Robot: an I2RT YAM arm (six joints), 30 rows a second.
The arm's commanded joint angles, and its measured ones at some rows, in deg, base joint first. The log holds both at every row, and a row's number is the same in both.
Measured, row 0:
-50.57, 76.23, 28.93, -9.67, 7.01, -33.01
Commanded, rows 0 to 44:
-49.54, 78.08, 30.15, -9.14, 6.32, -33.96
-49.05, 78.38, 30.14, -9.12, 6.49, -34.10
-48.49, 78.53, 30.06, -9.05, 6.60, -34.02
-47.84, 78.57, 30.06, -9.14, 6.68, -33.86
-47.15, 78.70, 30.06, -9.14, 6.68, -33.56
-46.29, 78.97, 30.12, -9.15, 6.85, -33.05
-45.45, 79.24, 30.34, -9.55, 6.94, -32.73
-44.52, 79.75, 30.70, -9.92, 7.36, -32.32
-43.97, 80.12, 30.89, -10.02, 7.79, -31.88
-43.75, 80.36, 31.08, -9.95, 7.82, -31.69
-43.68, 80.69, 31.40, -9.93, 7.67, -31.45
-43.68, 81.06, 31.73, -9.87, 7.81, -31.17
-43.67, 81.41, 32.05, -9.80, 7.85, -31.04
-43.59, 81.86, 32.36, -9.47, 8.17, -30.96
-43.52, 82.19, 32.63, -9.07, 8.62, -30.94
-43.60, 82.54, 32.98, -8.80, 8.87, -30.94
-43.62, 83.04, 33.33, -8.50, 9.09, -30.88
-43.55, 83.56, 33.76, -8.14, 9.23, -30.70
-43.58, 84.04, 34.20, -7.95, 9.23, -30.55
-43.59, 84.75, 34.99, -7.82, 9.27, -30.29
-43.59, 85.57, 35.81, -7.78, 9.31, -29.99
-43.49, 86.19, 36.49, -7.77, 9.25, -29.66
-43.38, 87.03, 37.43, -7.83, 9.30, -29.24
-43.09, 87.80, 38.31, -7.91, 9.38, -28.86
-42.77, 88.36, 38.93, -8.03, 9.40, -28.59
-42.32, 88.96, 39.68, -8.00, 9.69, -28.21
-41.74, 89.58, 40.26, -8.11, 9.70, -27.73
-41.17, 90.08, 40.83, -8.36, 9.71, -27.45
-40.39, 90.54, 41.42, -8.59, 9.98, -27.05
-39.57, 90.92, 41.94, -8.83, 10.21, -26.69
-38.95, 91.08, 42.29, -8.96, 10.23, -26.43
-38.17, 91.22, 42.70, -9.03, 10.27, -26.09
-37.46, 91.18, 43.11, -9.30, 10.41, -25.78
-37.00, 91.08, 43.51, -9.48, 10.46, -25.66
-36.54, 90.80, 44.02, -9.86, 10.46, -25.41
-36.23, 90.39, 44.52, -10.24, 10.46, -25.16
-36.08, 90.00, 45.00, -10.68, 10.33, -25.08
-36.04, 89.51, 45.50, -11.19, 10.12, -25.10
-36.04, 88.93, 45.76, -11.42, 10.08, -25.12
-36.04, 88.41, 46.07, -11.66, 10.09, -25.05
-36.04, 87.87, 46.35, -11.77, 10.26, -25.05
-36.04, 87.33, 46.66, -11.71, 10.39, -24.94
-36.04, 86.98, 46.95, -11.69, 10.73, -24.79
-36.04, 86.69, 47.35, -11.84, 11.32, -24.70
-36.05, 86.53, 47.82, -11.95, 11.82, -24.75
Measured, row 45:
-36.10, 88.38, 44.69, -11.70, 10.98, -25.67
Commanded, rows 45 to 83:
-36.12, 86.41, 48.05, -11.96, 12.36, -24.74
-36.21, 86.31, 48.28, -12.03, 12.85, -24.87
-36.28, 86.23, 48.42, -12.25, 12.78, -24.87
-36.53, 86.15, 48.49, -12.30, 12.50, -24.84
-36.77, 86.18, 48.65, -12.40, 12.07, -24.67
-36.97, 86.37, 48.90, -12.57, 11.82, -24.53
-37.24, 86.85, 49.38, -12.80, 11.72, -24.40
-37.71, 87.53, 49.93, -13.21, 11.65, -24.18
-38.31, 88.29, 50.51, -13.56, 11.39, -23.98
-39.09, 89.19, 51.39, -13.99, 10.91, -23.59
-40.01, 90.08, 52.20, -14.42, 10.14, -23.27
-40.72, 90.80, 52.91, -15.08, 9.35, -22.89
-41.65, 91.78, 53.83, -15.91, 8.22, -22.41
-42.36, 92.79, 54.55, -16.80, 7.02, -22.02
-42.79, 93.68, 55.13, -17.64, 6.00, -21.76
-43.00, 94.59, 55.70, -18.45, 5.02, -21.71
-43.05, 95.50, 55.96, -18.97, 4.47, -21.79
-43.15, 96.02, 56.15, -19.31, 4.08, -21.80
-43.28, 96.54, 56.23, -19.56, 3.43, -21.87
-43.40, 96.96, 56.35, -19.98, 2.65, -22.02
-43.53, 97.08, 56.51, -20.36, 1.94, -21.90
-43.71, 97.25, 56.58, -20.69, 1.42, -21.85
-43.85, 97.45, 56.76, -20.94, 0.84, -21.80
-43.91, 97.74, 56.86, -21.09, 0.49, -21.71
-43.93, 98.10, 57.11, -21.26, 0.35, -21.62
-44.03, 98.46, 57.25, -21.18, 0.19, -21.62
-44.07, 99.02, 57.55, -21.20, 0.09, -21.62
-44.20, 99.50, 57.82, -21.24, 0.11, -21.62
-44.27, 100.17, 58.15, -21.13, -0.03, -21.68
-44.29, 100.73, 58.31, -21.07, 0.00, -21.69
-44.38, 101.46, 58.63, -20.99, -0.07, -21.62
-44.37, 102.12, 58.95, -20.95, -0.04, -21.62
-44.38, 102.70, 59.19, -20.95, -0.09, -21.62
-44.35, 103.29, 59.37, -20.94, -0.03, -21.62
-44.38, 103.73, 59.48, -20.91, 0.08, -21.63
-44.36, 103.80, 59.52, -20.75, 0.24, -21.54
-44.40, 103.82, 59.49, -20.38, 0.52, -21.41
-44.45, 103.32, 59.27, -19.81, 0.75, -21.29
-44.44, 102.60, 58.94, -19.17, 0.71, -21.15
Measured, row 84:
-44.07, 101.78, 58.50, -19.73, 1.04, -22.17
